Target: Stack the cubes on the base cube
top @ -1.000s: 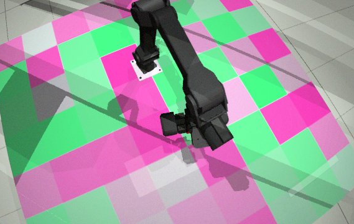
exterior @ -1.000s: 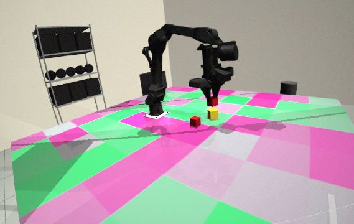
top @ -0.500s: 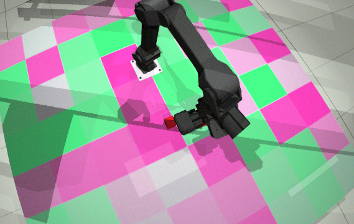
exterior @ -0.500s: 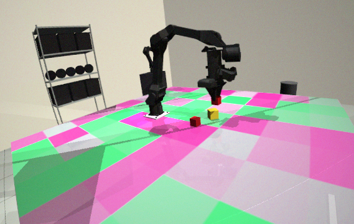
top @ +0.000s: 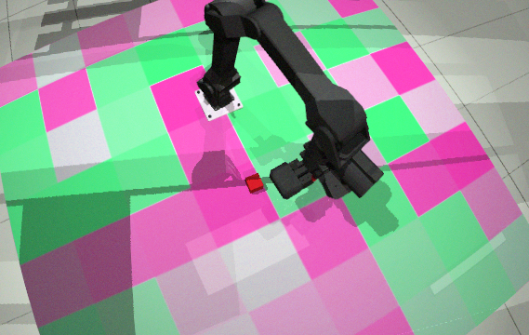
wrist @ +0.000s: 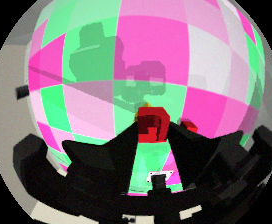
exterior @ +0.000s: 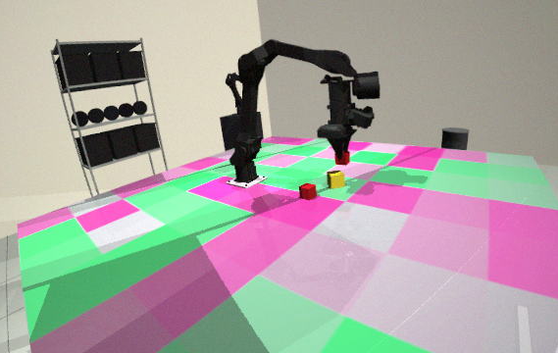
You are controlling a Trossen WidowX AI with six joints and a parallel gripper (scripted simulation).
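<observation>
Right now the yellow cube is 70 mm below my gripper tip and 20 mm behind it. The rest, counted from my gripper tip: red cube right at my gripper tip.
</observation>
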